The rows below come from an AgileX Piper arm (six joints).
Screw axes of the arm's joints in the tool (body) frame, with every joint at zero. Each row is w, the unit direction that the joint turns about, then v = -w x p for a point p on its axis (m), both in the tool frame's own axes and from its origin. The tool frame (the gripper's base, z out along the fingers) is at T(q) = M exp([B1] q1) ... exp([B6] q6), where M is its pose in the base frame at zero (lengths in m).
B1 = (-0.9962, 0, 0.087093, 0, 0.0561, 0)
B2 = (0, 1, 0, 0.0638, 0, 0.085)
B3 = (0, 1, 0, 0.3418, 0, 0.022)
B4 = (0, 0, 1, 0, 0, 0)
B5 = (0, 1, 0, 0.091, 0, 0)
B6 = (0, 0, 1, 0, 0, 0)
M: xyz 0.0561 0 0.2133 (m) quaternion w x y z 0.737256 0 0.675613 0
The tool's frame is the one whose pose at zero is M.
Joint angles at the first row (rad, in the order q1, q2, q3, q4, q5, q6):
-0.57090 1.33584 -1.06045 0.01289 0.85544 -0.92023
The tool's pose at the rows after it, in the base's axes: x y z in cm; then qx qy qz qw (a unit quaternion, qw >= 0):
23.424 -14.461 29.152 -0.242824 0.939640 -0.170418 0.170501
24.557 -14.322 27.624 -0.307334 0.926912 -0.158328 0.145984
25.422 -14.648 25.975 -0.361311 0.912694 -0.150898 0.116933
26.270 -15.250 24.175 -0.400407 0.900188 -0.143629 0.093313
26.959 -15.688 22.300 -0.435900 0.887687 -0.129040 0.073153
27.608 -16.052 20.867 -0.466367 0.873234 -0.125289 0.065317
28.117 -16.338 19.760 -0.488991 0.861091 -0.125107 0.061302
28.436 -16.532 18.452 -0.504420 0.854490 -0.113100 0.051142
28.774 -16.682 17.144 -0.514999 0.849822 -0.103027 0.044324
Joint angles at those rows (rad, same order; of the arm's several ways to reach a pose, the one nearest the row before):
-0.55689 1.37740 -1.06043 0.01528 0.85429 -1.06985
-0.53144 1.43229 -1.06044 0.01434 0.85221 -1.17882
-0.52117 1.49041 -1.06048 -0.00673 0.84395 -1.27156
-0.52033 1.55466 -1.06215 -0.02570 0.82190 -1.34314
-0.52033 1.61701 -1.06216 -0.03179 0.80650 -1.41468
-0.52033 1.66522 -1.06220 -0.03179 0.77255 -1.48178
-0.52034 1.70213 -1.06220 -0.03206 0.73959 -1.53261
-0.52031 1.74315 -1.06264 -0.03415 0.72990 -1.56424
-0.51929 1.78372 -1.06262 -0.03414 0.71349 -1.58563

